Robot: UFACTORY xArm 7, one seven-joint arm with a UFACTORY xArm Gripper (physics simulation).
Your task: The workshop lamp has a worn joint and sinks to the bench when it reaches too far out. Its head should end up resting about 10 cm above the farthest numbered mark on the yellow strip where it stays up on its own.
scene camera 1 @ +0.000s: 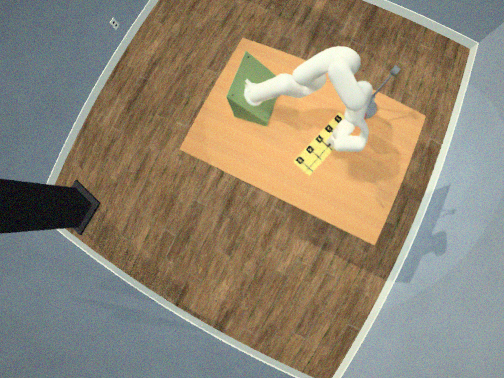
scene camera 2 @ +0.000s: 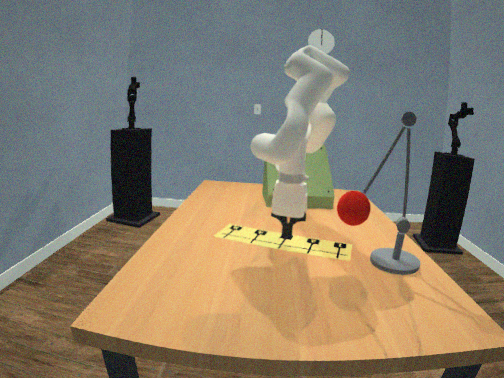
In view: my gripper (scene camera 2: 286, 236), a red ball head (scene camera 2: 353, 208), a yellow strip (scene camera 2: 336, 250) and a round grey base (scene camera 2: 394, 260).
The yellow strip is seen too in scene camera 1 (scene camera 1: 313, 155).
